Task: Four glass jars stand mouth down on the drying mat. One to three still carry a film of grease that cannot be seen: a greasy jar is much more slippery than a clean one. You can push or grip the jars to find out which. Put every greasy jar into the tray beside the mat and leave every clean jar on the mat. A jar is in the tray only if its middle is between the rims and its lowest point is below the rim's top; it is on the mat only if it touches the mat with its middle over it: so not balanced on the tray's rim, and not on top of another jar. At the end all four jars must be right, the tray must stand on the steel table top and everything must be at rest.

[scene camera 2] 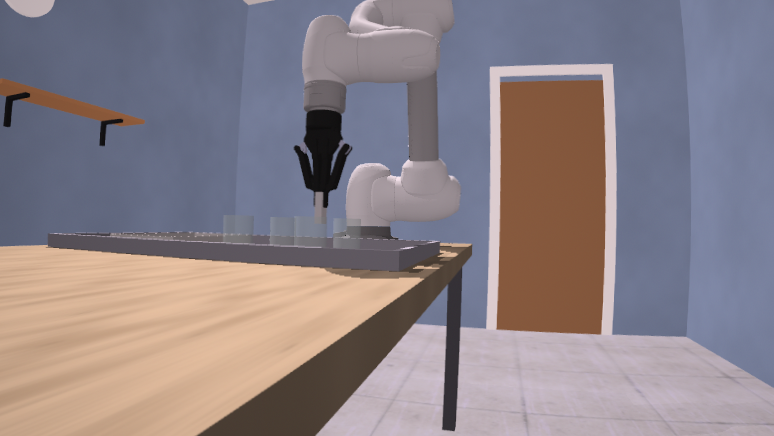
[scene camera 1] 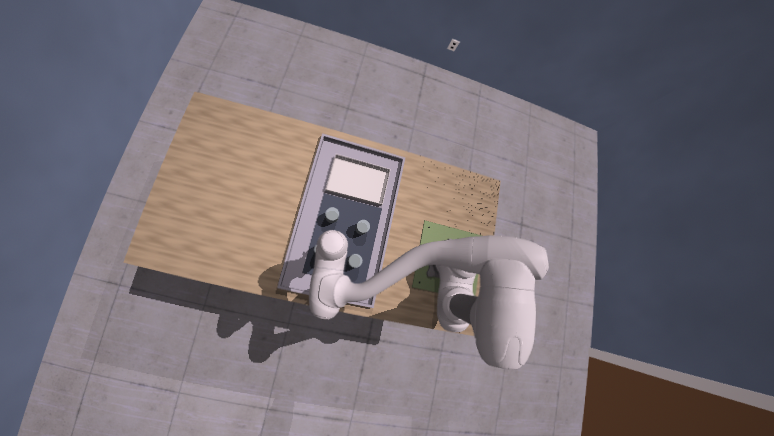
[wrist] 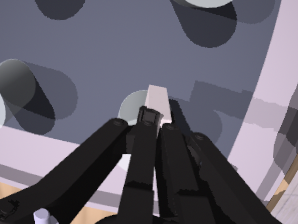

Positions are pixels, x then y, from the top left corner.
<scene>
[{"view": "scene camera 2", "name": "my gripper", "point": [320, 223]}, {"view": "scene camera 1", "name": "white tray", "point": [353, 178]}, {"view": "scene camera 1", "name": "dark drying mat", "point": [351, 212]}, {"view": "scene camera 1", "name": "grey steel top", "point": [294, 278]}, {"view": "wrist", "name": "my gripper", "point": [154, 99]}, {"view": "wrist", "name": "glass jar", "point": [129, 109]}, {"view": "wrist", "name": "dark drying mat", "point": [84, 66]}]
</scene>
